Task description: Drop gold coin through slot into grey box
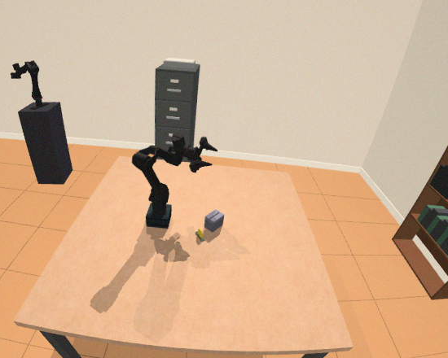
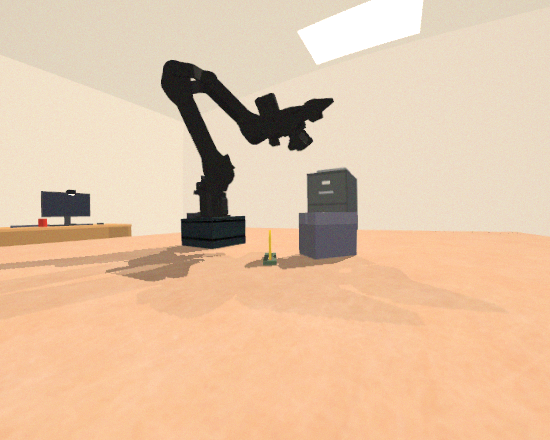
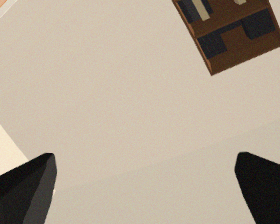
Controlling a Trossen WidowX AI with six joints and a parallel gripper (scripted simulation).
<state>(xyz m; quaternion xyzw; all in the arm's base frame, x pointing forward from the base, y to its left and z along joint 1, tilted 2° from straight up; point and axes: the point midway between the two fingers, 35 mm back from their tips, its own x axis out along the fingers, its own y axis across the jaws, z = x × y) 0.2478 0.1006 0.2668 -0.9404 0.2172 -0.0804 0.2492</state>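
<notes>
The gold coin is 32 cm below my gripper tip, 20 cm to the right of it and 7 cm behind it.
</notes>
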